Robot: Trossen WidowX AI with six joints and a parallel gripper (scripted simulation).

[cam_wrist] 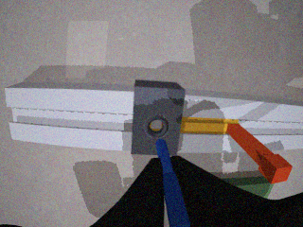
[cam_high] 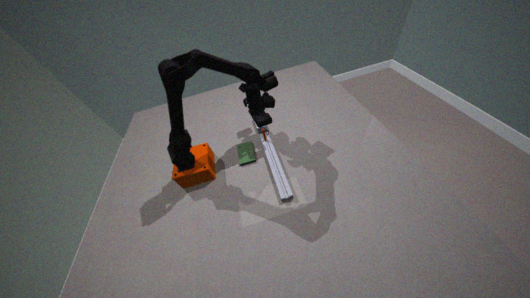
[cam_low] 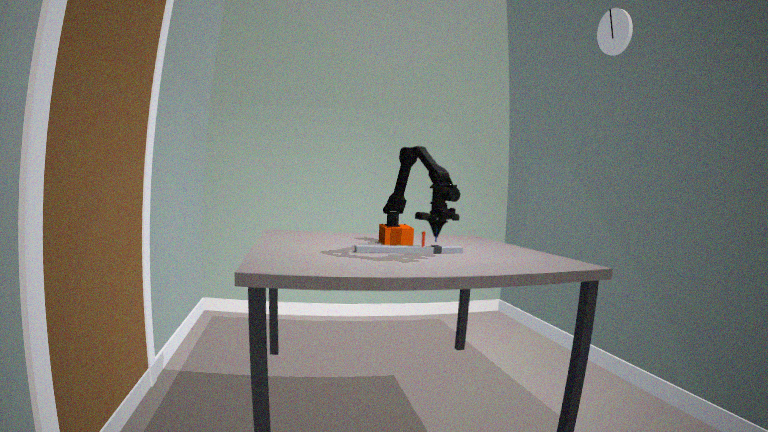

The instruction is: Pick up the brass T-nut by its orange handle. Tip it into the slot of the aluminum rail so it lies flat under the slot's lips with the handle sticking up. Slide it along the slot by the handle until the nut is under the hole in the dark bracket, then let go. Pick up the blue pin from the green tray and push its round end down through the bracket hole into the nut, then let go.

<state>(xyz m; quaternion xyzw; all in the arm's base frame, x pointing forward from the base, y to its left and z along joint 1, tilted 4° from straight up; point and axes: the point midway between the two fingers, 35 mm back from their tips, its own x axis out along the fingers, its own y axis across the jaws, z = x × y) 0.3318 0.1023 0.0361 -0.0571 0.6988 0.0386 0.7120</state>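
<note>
The blue pin is right at my gripper tip. Also, from my gripper tip: green tray 11 cm behind, 6 cm to the right, 6 cm below.
</note>
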